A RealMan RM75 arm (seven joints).
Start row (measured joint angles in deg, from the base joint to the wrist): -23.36 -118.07 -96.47 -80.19 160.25 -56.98 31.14
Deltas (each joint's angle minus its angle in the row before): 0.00 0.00 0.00 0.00 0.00 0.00 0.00; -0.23 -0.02 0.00 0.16 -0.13 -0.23 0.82; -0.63 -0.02 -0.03 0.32 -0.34 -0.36 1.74; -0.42 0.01 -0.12 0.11 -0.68 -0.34 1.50; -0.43 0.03 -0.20 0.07 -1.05 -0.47 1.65; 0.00 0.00 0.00 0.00 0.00 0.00 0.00; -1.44 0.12 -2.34 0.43 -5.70 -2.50 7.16; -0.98 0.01 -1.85 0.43 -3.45 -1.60 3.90; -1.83 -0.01 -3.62 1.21 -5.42 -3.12 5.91; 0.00 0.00 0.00 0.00 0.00 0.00 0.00; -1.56 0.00 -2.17 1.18 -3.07 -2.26 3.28; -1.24 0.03 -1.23 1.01 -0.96 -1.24 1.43; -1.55 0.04 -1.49 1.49 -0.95 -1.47 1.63; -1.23 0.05 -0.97 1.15 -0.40 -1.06 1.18
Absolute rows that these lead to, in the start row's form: -23.36 -118.07 -96.47 -80.19 160.25 -56.98 31.14; -23.59 -118.09 -96.47 -80.03 160.12 -57.21 31.96; -24.22 -118.11 -96.50 -79.71 159.78 -57.57 33.70; -24.64 -118.10 -96.62 -79.60 159.10 -57.91 35.20; -25.07 -118.07 -96.82 -79.53 158.05 -58.38 36.85; -25.07 -118.07 -96.82 -79.53 158.05 -58.38 36.85; -26.51 -117.95 -99.16 -79.10 152.35 -60.88 44.01; -27.49 -117.94 -101.01 -78.67 148.90 -62.48 47.91; -29.32 -117.95 -104.63 -77.46 143.48 -65.60 53.82; -29.32 -117.95 -104.63 -77.46 143.48 -65.60 53.82; -30.88 -117.95 -106.80 -76.28 140.41 -67.86 57.10; -32.12 -117.92 -108.03 -75.27 139.45 -69.10 58.53; -33.67 -117.88 -109.52 -73.78 138.50 -70.57 60.16; -34.90 -117.83 -110.49 -72.63 138.10 -71.63 61.34
